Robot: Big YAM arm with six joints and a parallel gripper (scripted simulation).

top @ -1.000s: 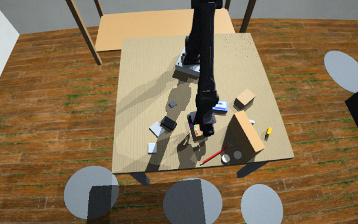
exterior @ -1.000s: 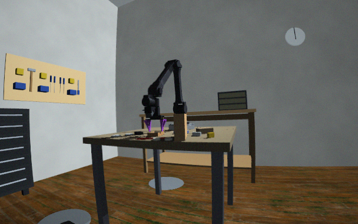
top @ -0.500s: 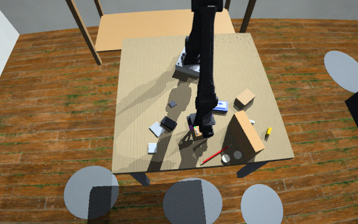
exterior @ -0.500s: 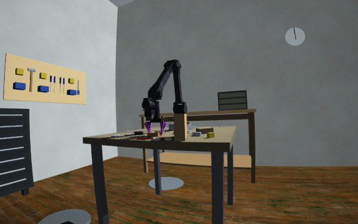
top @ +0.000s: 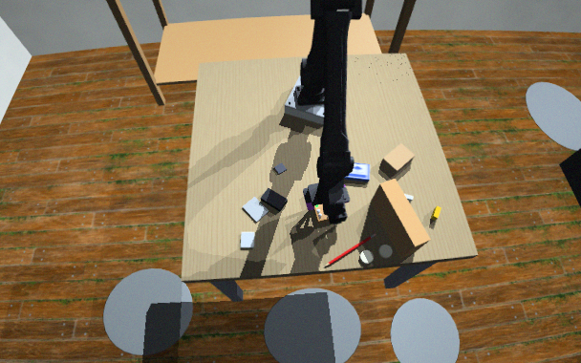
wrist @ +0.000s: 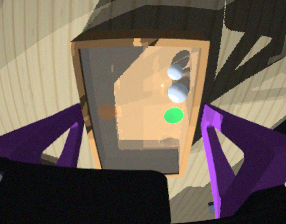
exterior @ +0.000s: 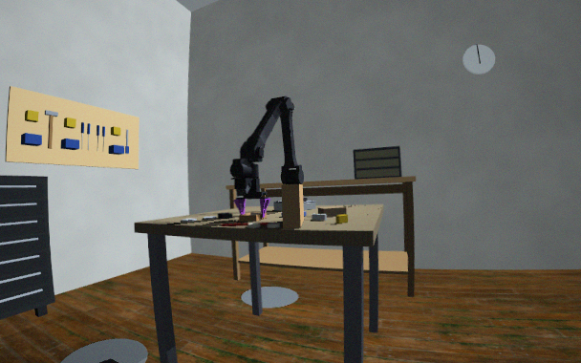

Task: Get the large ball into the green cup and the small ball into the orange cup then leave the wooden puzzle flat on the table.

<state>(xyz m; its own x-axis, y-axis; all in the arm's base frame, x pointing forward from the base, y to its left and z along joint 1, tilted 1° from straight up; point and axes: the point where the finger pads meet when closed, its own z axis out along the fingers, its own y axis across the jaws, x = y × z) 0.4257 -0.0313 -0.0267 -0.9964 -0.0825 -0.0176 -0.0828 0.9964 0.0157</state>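
Now: hand 10 mm above the wooden puzzle. From my hand the other things lie so: tall wooden block: 100 mm ahead, 200 mm to the left, 50 mm above; then yellow block: 80 mm ahead, 350 mm to the left; then black box: 40 mm behind, 150 mm to the right, 10 mm below.
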